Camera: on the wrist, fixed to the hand. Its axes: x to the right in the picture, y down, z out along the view.
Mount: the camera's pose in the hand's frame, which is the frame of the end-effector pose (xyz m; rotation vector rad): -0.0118 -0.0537 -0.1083 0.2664 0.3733 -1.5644
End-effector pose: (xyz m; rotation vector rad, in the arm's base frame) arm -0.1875 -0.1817 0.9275 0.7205 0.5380 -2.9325
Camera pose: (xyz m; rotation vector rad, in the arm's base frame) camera -0.1381 -0.0934 0.8603 -0.4506 -0.3938 1.4772
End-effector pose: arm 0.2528 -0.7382 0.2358 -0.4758 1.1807 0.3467
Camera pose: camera 0.1892 -0.8410 0.2236 -1.0885 0.8676 -1.2656
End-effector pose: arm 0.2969 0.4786 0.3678 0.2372 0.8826 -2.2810
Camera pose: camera 0.2637 0.5848 0.3191 -0.0289 -0.6125 2.1262
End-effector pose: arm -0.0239 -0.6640 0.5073 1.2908 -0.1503 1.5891
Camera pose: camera -0.0549 -0.5775 0.4279 0.7909 1.0821 0.4120
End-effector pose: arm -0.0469 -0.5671 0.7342 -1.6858 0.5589 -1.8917
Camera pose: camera -0.1597 -0.5234 0.7447 1.1474 0.9000 2.1582
